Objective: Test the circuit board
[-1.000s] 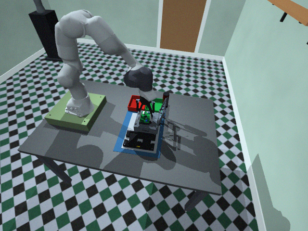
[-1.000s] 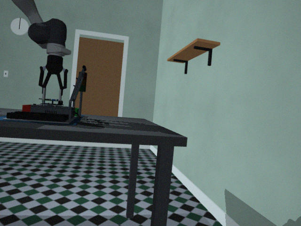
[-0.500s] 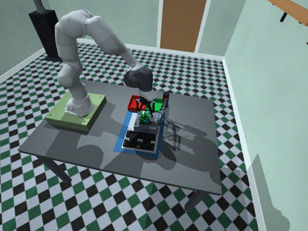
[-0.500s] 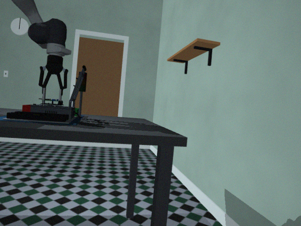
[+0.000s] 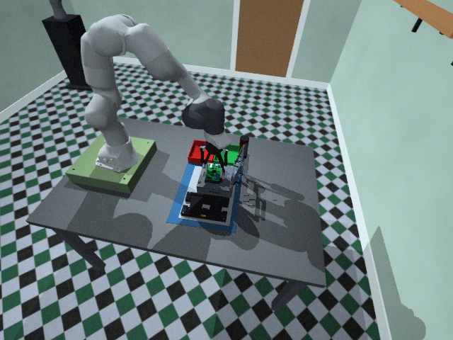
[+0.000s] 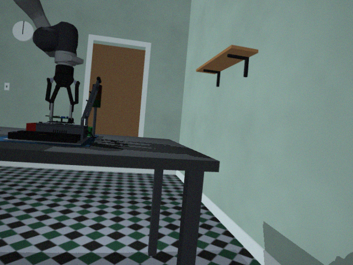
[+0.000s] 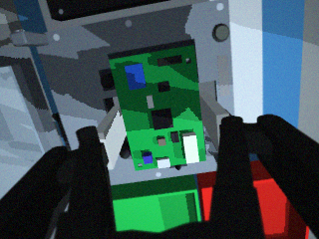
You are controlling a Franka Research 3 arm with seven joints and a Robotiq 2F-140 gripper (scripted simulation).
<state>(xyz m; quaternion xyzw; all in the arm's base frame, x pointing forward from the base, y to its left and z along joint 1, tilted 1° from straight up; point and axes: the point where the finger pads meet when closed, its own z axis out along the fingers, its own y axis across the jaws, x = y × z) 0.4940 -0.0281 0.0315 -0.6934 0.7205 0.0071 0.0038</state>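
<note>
Right now my hand is 20 mm above the green circuit board. Round my hand: tester lid (120 mm ahead, 70 mm above, 10 mm to the right); tester plate (40 mm below, 10 mm to the left, 10 mm ahead); black latch hook (60 mm to the left, 60 mm behind, 20 mm below).
</note>
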